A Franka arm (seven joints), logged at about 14 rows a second.
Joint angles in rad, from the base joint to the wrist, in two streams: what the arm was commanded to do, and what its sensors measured. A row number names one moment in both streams.
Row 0, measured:
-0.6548 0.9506 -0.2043 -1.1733 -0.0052 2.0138 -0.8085
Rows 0 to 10, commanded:
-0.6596 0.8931 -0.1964 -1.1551 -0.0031 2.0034 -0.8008
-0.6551 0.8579 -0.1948 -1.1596 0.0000 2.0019 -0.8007
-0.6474 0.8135 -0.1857 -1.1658 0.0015 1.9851 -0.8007
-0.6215 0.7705 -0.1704 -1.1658 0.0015 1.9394 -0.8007
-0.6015 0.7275 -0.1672 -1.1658 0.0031 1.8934 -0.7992
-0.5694 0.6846 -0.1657 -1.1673 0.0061 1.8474 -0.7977
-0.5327 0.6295 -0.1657 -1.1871 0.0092 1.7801 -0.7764
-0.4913 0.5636 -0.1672 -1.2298 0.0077 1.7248 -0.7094
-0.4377 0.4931 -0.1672 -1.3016 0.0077 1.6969 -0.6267
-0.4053 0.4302 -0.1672 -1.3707 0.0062 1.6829 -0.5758
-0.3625 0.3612 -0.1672 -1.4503 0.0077 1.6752 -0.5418
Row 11, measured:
-0.4300 0.5249 -0.1580 -1.2320 0.0040 1.6685 -0.6152
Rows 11 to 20, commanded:
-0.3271 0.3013 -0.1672 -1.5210 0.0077 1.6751 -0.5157
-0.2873 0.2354 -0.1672 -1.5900 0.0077 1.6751 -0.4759
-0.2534 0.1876 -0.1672 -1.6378 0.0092 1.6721 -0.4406
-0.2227 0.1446 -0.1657 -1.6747 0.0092 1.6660 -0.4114
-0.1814 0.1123 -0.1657 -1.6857 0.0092 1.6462 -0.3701
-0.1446 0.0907 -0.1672 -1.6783 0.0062 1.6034 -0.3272
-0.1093 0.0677 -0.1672 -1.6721 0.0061 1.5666 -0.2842
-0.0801 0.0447 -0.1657 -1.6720 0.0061 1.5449 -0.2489
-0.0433 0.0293 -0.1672 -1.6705 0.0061 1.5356 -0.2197
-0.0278 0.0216 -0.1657 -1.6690 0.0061 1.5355 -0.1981
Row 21, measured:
-0.0695 0.0657 -0.1533 -1.6386 0.0045 1.5426 -0.2444
